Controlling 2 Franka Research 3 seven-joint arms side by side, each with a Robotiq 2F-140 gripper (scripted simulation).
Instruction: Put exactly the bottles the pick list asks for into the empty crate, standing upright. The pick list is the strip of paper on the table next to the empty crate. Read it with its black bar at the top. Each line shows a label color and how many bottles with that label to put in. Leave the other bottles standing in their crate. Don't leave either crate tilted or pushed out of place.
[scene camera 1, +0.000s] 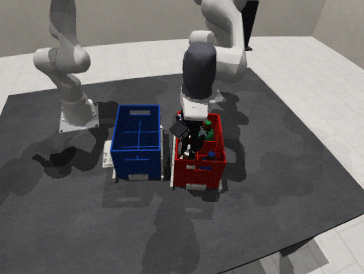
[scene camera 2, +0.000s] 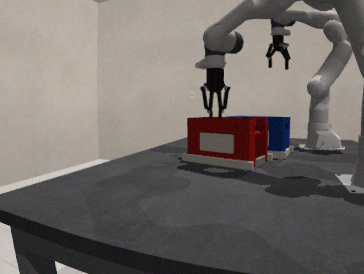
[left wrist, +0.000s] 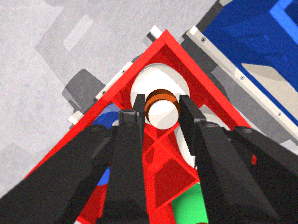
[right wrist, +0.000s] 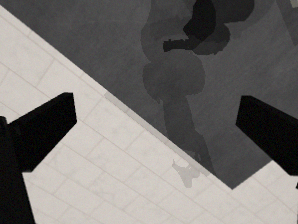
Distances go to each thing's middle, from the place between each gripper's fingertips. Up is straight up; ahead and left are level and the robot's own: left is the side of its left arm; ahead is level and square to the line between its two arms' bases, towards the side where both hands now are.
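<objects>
A blue crate (scene camera 1: 126, 158) is 14 cm to the right of my left hand, 9 cm below it and 19 cm behind it. As for the red crate (scene camera 2: 234, 138), I see it 8 cm to the left of my left hand, 6 cm behind it and 9 cm below it.
The red crate is 760 mm to the left of my right hand, 420 mm below it and 270 mm ahead of it. The blue crate, counted from that same right hand, is 420 mm below, 540 mm to the left and 150 mm ahead.
</objects>
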